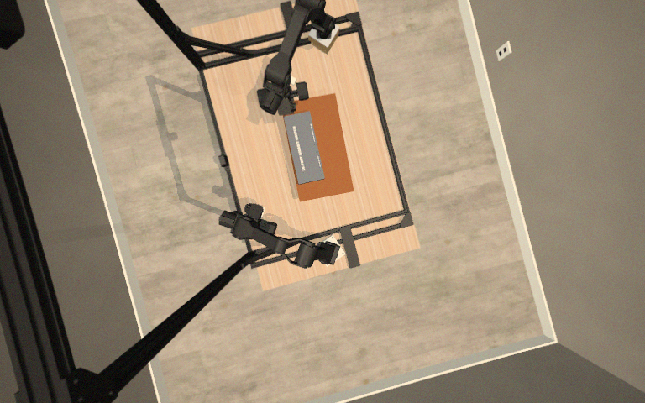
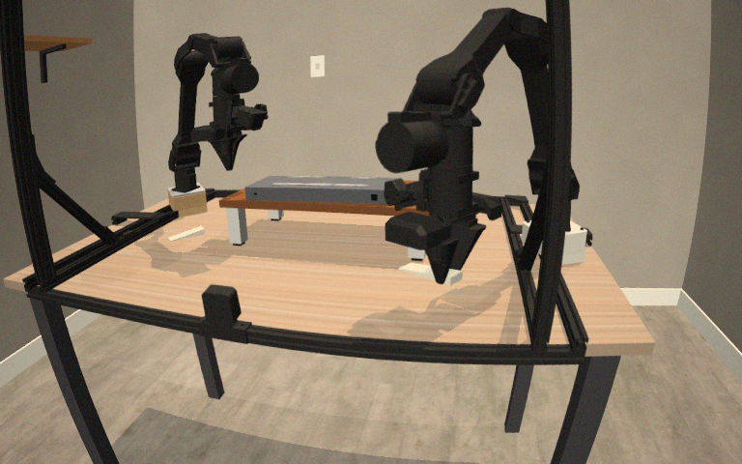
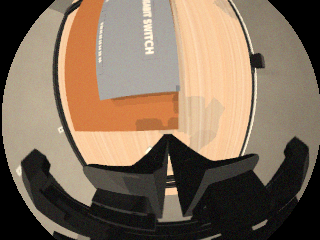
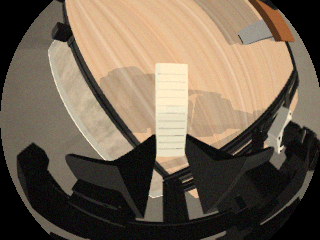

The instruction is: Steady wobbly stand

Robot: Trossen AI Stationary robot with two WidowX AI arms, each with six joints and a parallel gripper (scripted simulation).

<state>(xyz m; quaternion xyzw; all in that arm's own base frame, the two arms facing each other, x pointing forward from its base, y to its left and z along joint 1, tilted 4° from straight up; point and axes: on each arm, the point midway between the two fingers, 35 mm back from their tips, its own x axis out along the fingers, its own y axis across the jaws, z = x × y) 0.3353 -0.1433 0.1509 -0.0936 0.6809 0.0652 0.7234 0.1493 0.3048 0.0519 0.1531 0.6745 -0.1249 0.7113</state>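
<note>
Now: right hand 30 mm to the right of the pale wedge, 30 mm above it and 10 mm short of it. The rest, counted from my right hand: grey network switch: 310 mm to the left, 220 mm ahead, 20 mm above; then stand: 310 mm to the left, 270 mm ahead, 50 mm below.
</note>
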